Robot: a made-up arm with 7 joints.
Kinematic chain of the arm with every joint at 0, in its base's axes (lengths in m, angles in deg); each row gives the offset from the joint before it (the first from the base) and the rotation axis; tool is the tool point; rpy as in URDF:
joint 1: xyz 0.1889 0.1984 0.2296 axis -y
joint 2: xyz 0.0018 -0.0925 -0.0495 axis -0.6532 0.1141 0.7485
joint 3: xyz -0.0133 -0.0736 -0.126 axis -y
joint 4: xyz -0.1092 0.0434 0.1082 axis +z
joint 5: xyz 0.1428 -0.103 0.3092 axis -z
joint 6: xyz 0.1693 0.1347 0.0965 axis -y
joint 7: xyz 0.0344 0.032 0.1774 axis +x
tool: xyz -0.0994 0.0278 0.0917 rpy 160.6 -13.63 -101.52
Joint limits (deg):
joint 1: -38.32..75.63
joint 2: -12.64..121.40
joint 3: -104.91..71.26
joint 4: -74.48..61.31
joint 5: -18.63..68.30
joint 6: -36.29..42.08
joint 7: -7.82..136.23
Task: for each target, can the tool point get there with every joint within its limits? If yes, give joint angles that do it. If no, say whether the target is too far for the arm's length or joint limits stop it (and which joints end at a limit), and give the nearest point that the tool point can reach.
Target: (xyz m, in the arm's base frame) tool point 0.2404 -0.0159 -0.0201
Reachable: no: joint limits stop it (at a limit: joint 1, joint 3, joint 5, joint 6, joint 7) | nearest point 0.0210 -0.0600 -0.2741 | short by 0.339 m
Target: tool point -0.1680 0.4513 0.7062
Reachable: yes | joints -15.60 93.53 28.93 21.79 6.70 -18.99 14.38
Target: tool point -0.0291 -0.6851 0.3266
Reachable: no: joint limits stop it (at a limit: joint 3, joint 4, joint 5, joint 6) | nearest point -0.1287 -0.6349 0.3709 | short by 0.120 m
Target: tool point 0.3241 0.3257 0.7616
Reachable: yes | joints 30.09 46.16 -24.82 -51.15 -6.64 -16.36 121.53
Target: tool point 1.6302 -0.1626 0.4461
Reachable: no: too far | nearest point 1.1540 -0.0795 0.3746 | short by 0.489 m
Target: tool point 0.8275 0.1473 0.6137
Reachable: yes | joints 52.85 9.55 -85.32 12.00 6.83 1.41 101.06
